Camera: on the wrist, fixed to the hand. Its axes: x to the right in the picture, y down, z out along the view.
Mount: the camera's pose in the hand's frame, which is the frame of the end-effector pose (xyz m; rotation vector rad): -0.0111 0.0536 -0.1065 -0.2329 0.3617 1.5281
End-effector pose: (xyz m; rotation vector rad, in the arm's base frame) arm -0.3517 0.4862 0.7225 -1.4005 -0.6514 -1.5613
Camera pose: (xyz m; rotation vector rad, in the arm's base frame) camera -0.3563 0.3747 0.6791 -1.1510 0.7569 -0.5516
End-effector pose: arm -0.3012 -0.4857 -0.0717 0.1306 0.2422 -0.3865
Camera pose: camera -0.3126 -0.4142 -0.1671 0.1225 0.4668 1.1923
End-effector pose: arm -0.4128 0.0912 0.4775 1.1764 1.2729 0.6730
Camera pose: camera -0.5054 0.1289 0.5435 1.7547 0.2919 2.1248
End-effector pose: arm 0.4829 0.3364 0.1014 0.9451 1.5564 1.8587
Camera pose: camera 0.4076 0.2528 0.1424 -1.3034 -0.3516 -2.0350
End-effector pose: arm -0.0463 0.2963 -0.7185 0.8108 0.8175 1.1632
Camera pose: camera -0.1654 0.3086 -0.7207 1.0278 0.1897 2.7456
